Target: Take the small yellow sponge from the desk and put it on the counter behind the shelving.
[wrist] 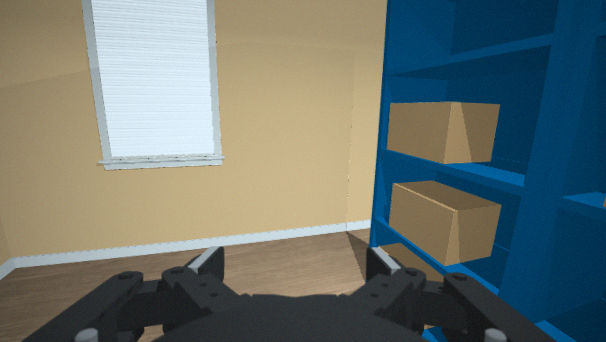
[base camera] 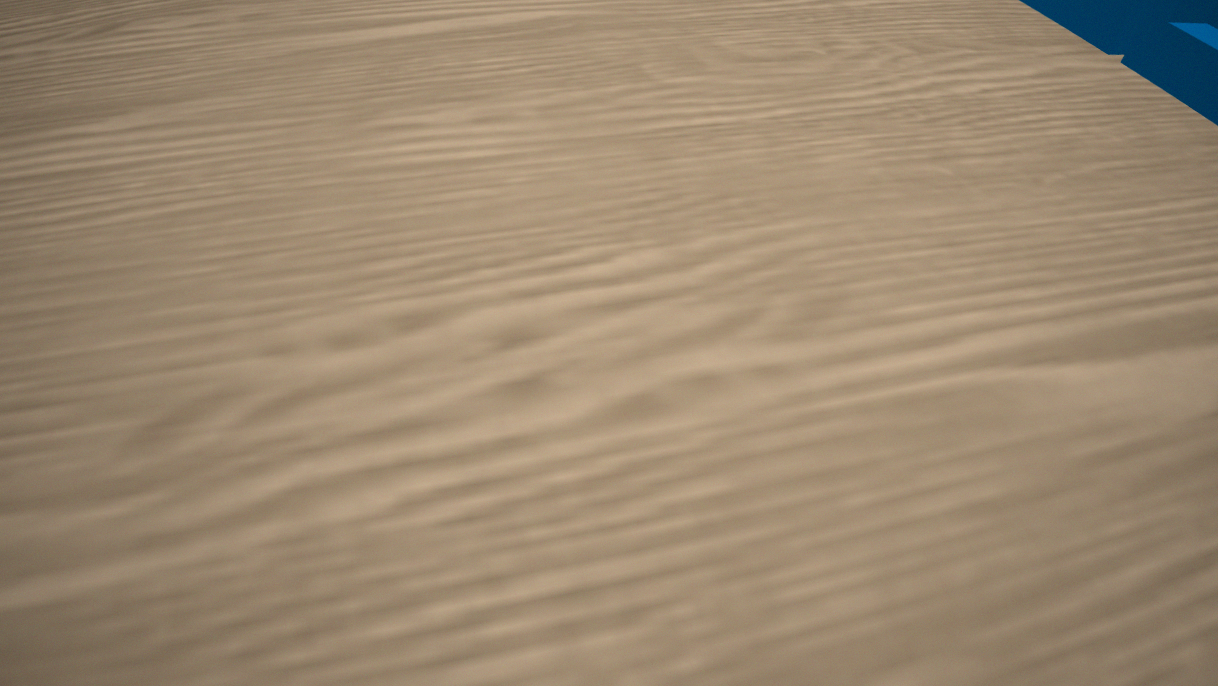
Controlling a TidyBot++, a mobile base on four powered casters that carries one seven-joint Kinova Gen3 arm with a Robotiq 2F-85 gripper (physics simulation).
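Places are measured from the arm's base along level axes (x back, y left, z down), in metres.
Where they show: gripper, fingertip midpoint: (wrist: 295, 263).
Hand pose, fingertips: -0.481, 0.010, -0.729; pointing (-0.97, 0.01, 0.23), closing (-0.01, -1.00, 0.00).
Note:
After its pixels a point has its place, as x, y, z.
My gripper (wrist: 295, 263) @[-0.481, 0.010, -0.729] is open in the wrist view, with its two fingers wide apart and no object between them. The blue shelving (wrist: 537, 150) (base camera: 1150, 59) stands at the right of the wrist view, and a piece of its base shows at the top right corner of the base camera view. The yellow sponge, the desk and the counter do not show in either view.
Cardboard boxes (wrist: 422, 132) @[-1.601, -0.586, -0.721] (wrist: 425, 220) @[-1.511, -0.612, -0.297] sit on the shelves at the right. A tan wall (wrist: 285, 125) @[-2.632, 0.147, -0.682] with a white-framed window (wrist: 155, 80) @[-2.355, 1.110, -1.026] stands ahead. A white baseboard (wrist: 185, 245) @[-2.373, 1.013, 0.350] runs along the wooden floor (base camera: 596, 340) @[-0.432, 0.006, 0.396] (wrist: 290, 272) @[-2.079, 0.078, 0.396].

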